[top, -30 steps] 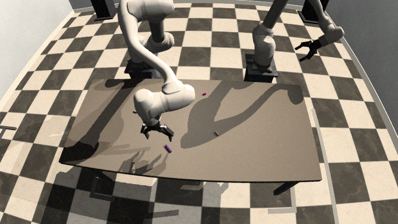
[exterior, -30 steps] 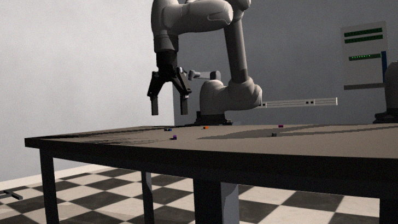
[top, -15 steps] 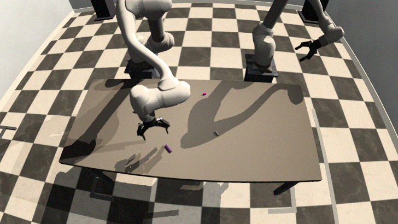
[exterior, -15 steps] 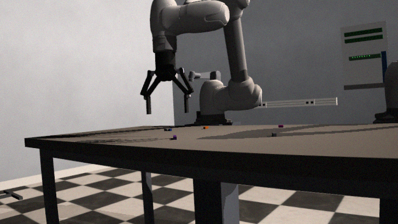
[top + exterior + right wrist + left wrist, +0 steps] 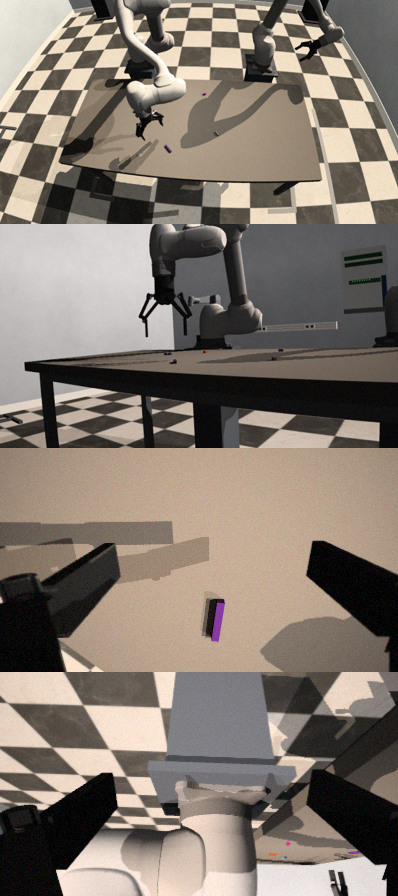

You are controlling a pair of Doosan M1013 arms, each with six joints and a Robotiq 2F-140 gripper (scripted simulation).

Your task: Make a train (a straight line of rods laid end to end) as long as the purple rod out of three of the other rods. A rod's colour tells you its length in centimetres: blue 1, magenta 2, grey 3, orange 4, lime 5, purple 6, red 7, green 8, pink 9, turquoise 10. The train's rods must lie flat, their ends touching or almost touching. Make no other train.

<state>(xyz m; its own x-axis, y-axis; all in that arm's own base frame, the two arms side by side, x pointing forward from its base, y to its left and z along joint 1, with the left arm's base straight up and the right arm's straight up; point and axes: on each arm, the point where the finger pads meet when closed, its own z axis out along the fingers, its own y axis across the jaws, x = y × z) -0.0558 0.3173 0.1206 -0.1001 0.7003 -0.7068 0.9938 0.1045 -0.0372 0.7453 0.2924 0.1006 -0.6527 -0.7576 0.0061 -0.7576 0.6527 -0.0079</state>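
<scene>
My right hand is 200 mm past the blue rod, 170 mm to the left of it and 100 mm above it. Also, from my right hand: purple rod: 100 mm to the left, 100 mm below, 70 mm ahead; orange rod: 330 mm behind, 100 mm below, 50 mm to the right; magenta rod: 380 mm behind, 300 mm to the left, 100 mm below.
</scene>
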